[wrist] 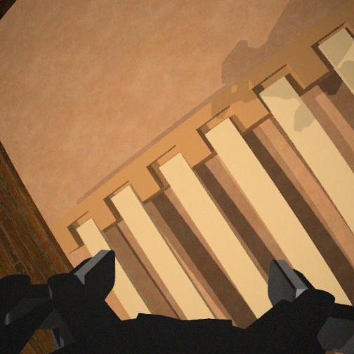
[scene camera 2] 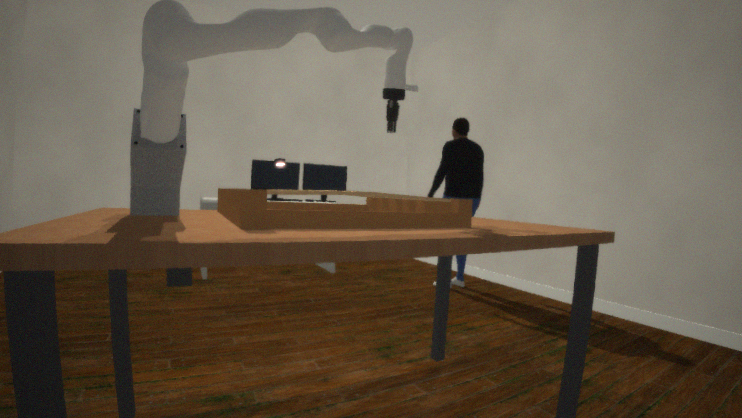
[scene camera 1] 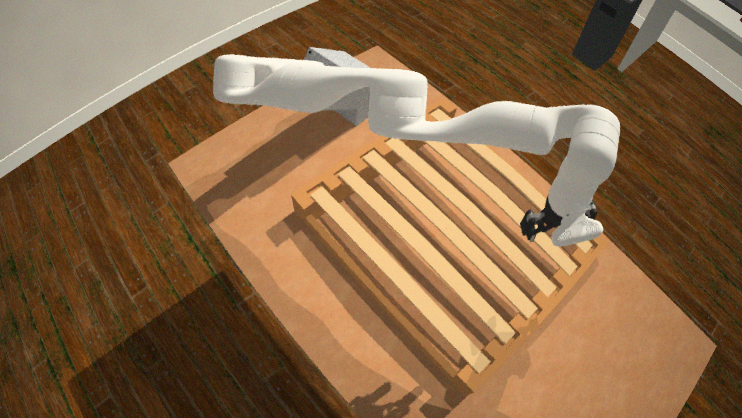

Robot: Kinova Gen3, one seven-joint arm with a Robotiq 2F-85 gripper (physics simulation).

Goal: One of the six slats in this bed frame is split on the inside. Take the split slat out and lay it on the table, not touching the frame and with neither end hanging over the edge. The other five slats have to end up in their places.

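Observation:
The wooden bed frame [scene camera 1: 467, 378] [scene camera 2: 358, 218] [wrist: 305, 67] lies on the table [scene camera 1: 623, 311] [scene camera 2: 545, 228] [wrist: 100, 100]. Pale slats, such as the one at its left side in scene camera 1 [scene camera 1: 399, 279], lie side by side with their ends in the frame's notches. No split shows on the visible top faces; their insides are hidden. My gripper [scene camera 1: 560, 220] [scene camera 2: 391, 129] [wrist: 190, 271] is open and empty, pointing down high above the frame. In the wrist view, the second slat from the left [wrist: 157, 247] and the third slat [wrist: 212, 230] pass below between the fingertips.
The arm's grey base [scene camera 2: 155, 176] stands on the table at the frame's far end from my gripper. The arm passes over the frame and hides parts of some slats in scene camera 1. Monitors [scene camera 2: 275, 175] and a person [scene camera 2: 462, 166] are behind the table.

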